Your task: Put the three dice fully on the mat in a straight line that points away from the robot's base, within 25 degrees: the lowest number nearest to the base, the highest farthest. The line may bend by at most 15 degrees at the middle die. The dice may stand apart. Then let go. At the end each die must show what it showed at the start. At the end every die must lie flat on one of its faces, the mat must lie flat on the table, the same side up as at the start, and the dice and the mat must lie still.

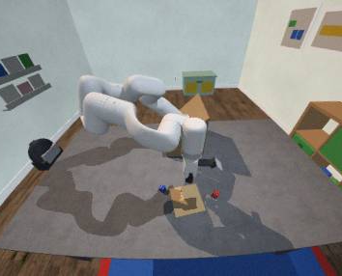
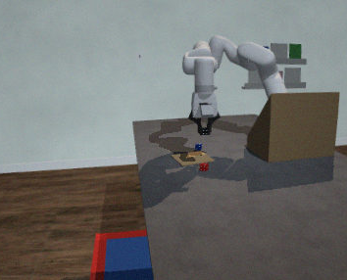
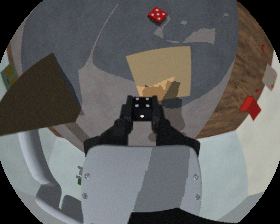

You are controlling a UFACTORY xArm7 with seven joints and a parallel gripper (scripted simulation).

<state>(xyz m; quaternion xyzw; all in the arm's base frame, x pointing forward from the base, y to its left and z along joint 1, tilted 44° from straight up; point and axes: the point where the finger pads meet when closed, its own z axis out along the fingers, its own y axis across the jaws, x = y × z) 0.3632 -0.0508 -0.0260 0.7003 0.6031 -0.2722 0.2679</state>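
Now: hand 5 cm short of the tan mat, 1 cm to the left of it and 12 cm above it. Also, from my hand: red die 4 cm ahead, 13 cm to the left, 11 cm below; black die 1 cm below; blue die 1 cm behind, 13 cm to the right, 11 cm below.
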